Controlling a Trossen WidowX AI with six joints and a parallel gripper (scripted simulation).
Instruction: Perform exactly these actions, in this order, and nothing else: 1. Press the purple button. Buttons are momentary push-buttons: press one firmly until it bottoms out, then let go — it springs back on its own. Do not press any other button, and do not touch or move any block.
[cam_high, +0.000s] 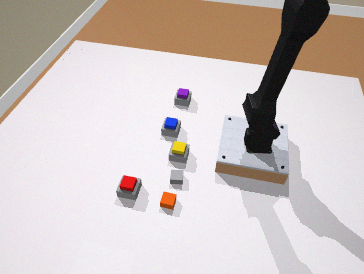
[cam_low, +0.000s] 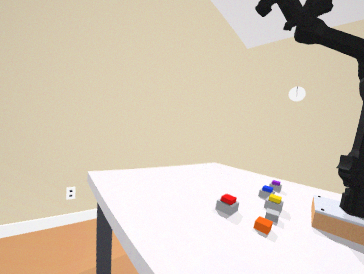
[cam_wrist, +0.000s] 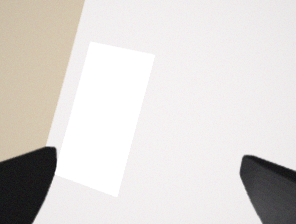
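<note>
The purple button is 60 mm behind my gripper tip, 270 mm to the right of it and 780 mm below it. Round my gripper tip: blue button: 30 mm behind, 130 mm to the right, 780 mm below; red button: 50 mm ahead, 90 mm to the left, 780 mm below; yellow button: 60 mm behind, 40 mm to the right, 780 mm below.
</note>
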